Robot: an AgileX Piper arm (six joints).
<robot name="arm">
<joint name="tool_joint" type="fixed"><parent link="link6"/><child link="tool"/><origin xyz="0 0 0" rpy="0 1.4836 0"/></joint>
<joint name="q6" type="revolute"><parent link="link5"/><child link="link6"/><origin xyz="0.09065 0 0.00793"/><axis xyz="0.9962 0 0.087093"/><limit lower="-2.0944" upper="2.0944"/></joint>
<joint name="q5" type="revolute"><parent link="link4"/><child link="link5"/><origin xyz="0 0 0"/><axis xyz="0 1 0"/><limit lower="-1.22" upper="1.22"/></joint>
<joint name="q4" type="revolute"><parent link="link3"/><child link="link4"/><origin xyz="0.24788 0 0.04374"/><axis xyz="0.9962 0 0.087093"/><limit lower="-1.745" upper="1.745"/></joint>
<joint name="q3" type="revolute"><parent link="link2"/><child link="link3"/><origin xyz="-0.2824 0 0.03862"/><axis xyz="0 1 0"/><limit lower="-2.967" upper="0"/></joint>
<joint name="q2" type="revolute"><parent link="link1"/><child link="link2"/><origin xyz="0 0 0"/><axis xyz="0 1 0"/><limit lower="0" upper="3.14"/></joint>
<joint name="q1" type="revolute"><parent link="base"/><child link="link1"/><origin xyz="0 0 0.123"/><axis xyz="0 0 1"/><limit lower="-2.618" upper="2.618"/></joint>
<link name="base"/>
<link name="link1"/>
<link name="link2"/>
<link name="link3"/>
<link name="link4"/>
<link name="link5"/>
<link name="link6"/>
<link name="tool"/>
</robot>
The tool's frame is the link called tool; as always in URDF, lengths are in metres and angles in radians.
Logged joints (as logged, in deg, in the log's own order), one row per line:
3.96, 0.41, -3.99, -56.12, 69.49, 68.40
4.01, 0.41, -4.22, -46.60, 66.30, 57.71
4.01, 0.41, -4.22, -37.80, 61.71, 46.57
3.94, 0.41, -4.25, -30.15, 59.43, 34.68
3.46, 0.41, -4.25, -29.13, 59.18, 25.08
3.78, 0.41, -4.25, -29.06, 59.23, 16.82
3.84, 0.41, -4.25, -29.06, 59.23, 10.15
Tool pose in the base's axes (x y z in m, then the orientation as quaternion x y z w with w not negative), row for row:
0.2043, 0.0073, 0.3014, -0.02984, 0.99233, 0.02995, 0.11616
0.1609, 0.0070, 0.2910, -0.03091, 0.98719, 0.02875, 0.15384
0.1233, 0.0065, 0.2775, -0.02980, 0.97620, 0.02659, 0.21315
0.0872, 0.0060, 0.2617, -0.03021, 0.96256, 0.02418, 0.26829
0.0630, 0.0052, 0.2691, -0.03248, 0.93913, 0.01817, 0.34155
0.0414, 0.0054, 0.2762, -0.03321, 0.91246, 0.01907, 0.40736
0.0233, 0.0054, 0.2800, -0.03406, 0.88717, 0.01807, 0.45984
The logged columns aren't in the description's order. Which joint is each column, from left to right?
Columns, left to right: q4, q1, q6, q3, q5, q2.
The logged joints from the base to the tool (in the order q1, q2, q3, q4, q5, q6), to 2 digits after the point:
0.41, 68.40, -56.12, 3.96, 69.49, -3.99
0.41, 57.71, -46.60, 4.01, 66.30, -4.22
0.41, 46.57, -37.80, 4.01, 61.71, -4.22
0.41, 34.68, -30.15, 3.94, 59.43, -4.25
0.41, 25.08, -29.13, 3.46, 59.18, -4.25
0.41, 16.82, -29.06, 3.78, 59.23, -4.25
0.41, 10.15, -29.06, 3.84, 59.23, -4.25

